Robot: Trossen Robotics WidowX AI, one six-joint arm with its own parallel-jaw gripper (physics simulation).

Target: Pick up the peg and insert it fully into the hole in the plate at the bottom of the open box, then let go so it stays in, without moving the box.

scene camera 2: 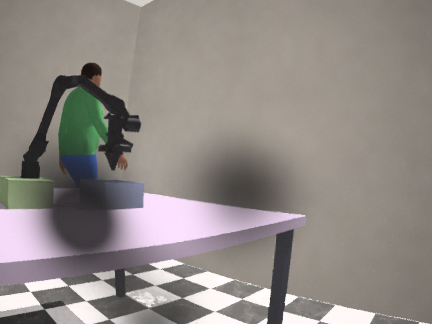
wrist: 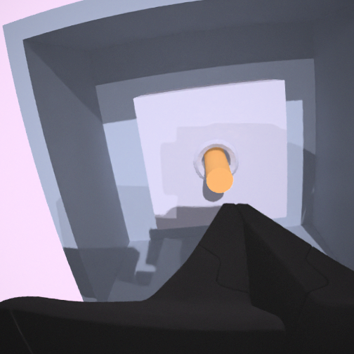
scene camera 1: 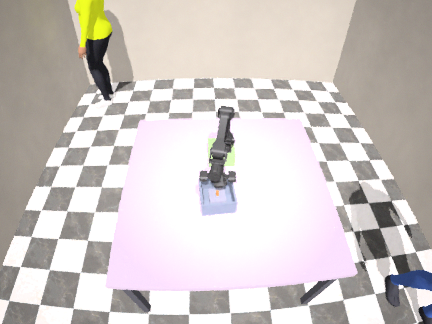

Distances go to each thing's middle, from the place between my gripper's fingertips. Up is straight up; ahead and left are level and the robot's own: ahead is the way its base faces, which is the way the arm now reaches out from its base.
The blue-grey box (scene camera 2: pixel 107 194) lies 90 mm below my hand and 10 mm behind it. From my hand the other things lie so: pale plate (wrist: pixel 247 118) (110 mm below, 10 mm behind); then orange peg (wrist: pixel 218 175) (90 mm below, 10 mm behind).
